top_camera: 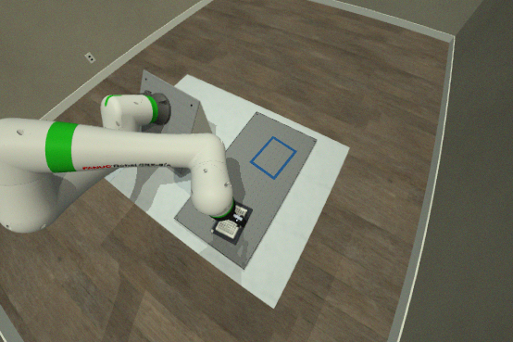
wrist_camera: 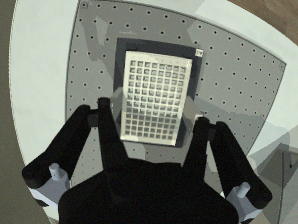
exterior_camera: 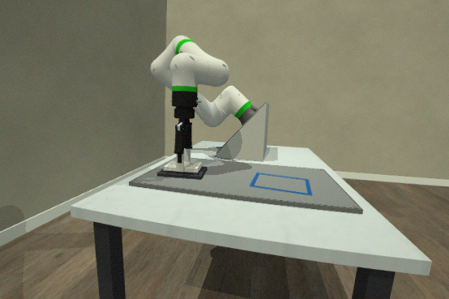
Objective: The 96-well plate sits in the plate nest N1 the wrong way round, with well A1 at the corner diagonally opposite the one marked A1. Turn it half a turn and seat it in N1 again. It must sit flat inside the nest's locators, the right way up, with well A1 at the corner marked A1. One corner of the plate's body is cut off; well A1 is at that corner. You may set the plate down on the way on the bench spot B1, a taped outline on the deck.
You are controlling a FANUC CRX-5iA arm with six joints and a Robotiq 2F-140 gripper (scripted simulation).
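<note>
Now: hand 40 mm above the dark plate nest N1. Round my hand: white A1 corner mark (40 mm behind, 80 mm to the right, 30 mm below); then white 96-well plate (20 mm below).
</note>
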